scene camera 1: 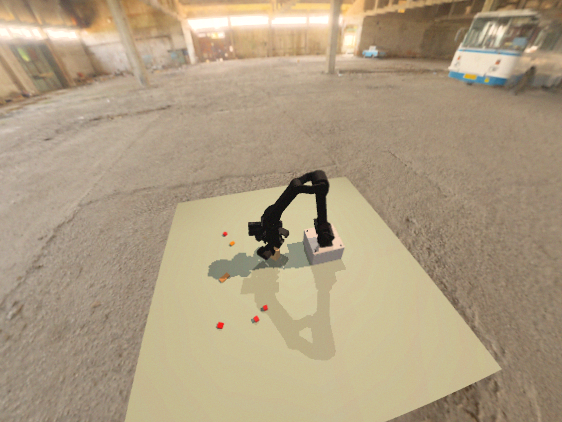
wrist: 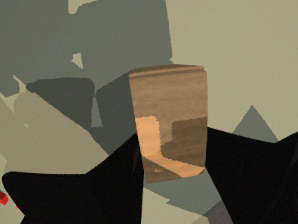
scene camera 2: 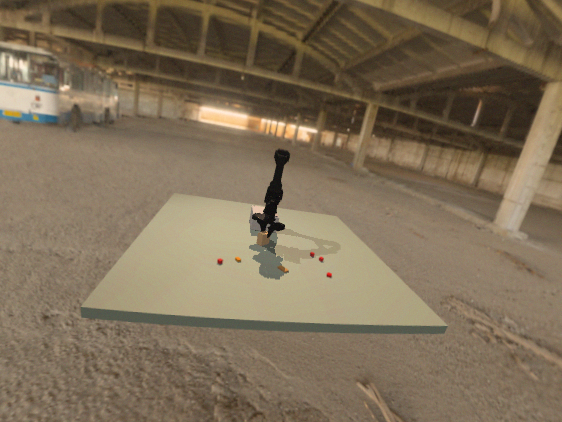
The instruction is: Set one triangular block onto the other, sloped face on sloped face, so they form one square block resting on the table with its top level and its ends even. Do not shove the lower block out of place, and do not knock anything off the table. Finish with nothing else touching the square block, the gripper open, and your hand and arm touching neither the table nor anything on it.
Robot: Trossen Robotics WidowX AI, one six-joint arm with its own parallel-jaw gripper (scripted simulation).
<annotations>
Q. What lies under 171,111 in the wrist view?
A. A tan wooden triangular block.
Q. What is my gripper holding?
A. A tan wooden triangular block.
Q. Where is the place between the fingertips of my gripper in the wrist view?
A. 167,135
</annotations>
